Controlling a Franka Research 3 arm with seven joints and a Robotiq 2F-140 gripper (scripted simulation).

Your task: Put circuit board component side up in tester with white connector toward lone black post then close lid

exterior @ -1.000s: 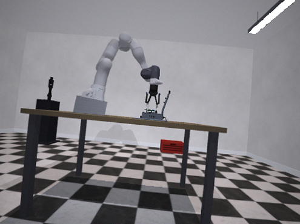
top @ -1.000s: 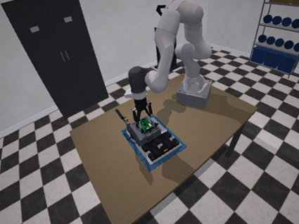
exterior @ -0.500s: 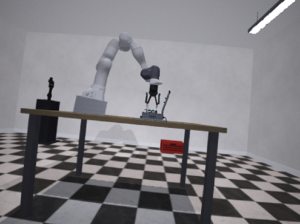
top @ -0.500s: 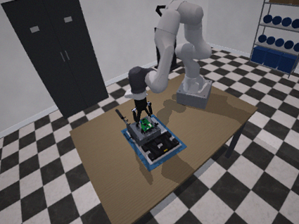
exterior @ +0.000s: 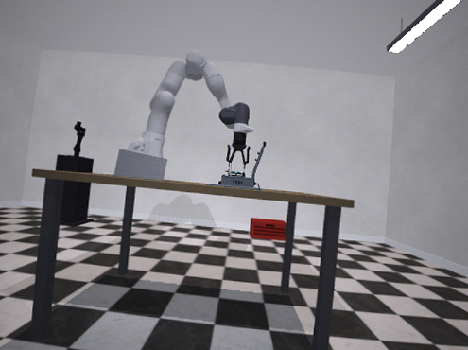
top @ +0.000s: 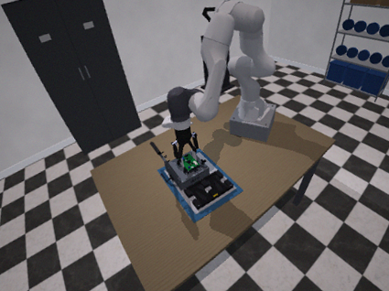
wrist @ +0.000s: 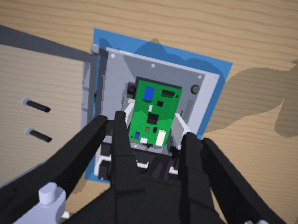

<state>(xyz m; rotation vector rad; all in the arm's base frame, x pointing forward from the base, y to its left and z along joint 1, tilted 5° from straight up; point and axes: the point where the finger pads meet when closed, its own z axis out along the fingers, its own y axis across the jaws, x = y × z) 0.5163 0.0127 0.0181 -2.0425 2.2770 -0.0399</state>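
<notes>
My gripper is now 2 cm above the green circuit board. The rest, counted from my hand: tester lid 13 cm ahead, 1 cm to the right, 8 cm above.
</notes>
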